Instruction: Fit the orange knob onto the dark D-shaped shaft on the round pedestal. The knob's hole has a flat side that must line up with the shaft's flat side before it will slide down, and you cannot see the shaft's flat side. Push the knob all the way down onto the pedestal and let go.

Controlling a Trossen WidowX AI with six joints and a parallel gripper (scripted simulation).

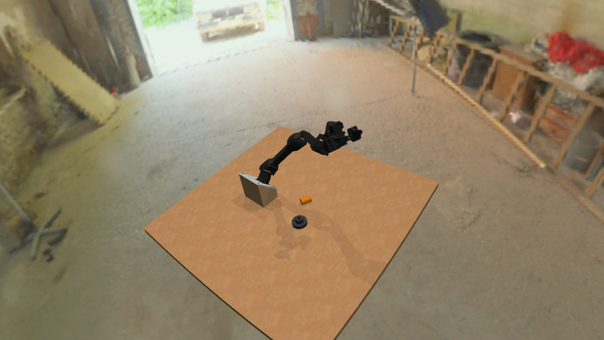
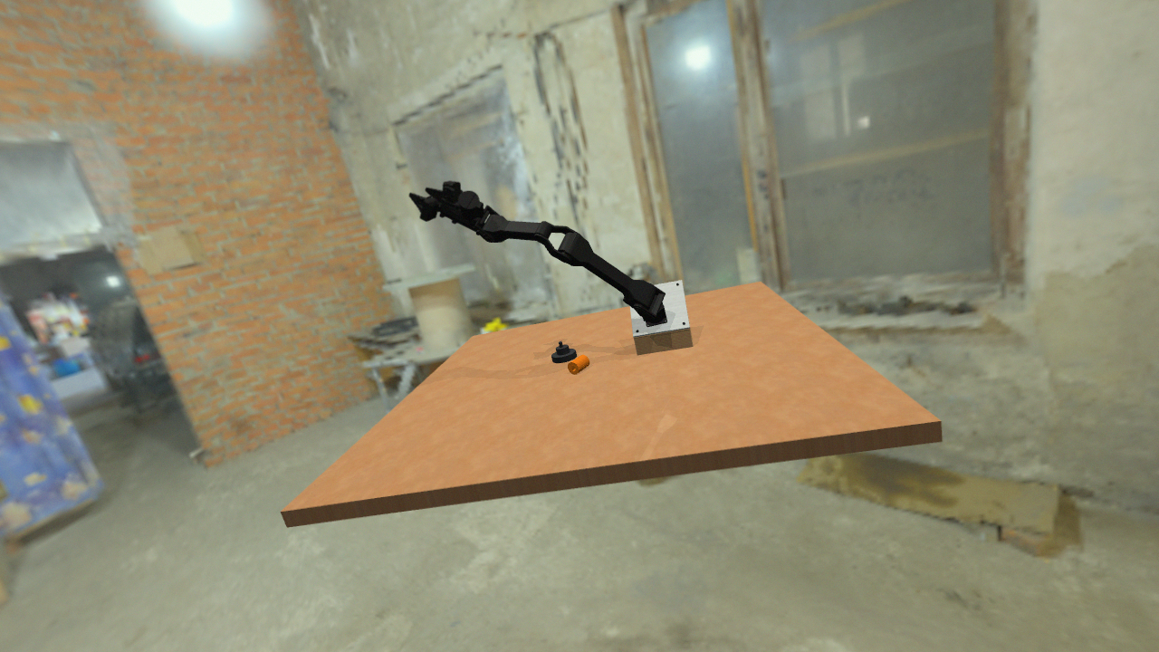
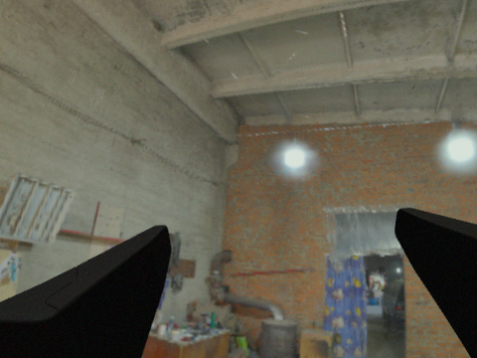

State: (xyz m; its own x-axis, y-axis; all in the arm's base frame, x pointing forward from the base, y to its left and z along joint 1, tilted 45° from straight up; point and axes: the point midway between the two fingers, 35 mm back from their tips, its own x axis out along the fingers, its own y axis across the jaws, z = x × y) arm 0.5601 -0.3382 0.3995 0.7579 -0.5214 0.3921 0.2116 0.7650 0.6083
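The orange knob lies 600 mm below my gripper tip, 360 mm behind it and 40 mm to the left of it. From my gripper tip the other things lie so: pedestal (590 mm below, 290 mm behind, 100 mm to the right).
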